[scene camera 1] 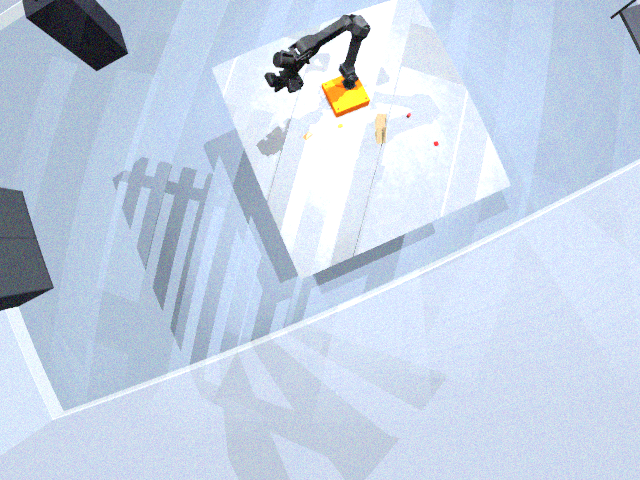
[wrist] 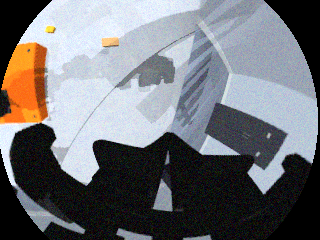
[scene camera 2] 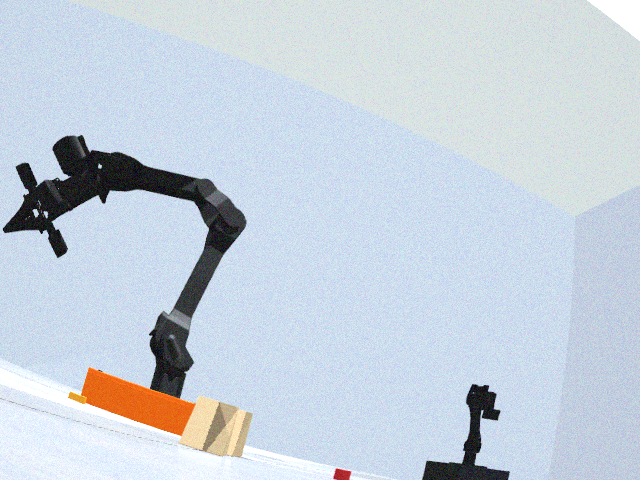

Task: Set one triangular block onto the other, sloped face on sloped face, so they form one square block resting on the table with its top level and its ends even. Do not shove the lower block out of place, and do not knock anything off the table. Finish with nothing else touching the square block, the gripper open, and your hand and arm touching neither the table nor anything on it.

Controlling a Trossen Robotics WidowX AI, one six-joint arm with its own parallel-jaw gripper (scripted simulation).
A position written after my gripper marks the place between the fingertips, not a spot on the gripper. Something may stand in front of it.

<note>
My gripper [wrist: 169, 135] is shut, holding nothing. Further things: a boxy block [scene camera 2: 210, 427] and a boxy block [scene camera 2: 241, 428].
</note>
